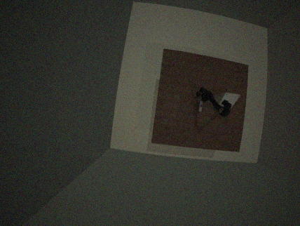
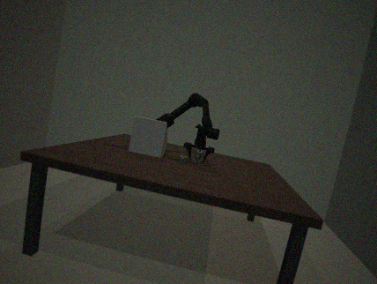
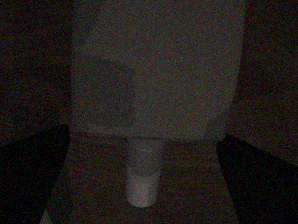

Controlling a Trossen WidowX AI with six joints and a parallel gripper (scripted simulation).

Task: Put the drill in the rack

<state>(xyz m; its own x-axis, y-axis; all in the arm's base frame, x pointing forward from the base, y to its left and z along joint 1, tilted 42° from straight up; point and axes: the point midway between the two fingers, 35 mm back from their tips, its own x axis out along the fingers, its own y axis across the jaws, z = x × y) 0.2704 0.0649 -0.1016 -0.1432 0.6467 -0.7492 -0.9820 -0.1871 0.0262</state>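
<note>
Now: gripper tip 50 mm to the right of the yellow drill, 30 mm below it and 10 mm past it. The rest, counted from my gripper tip: pale grey rack: 70 mm behind, 60 mm to the right.
</note>
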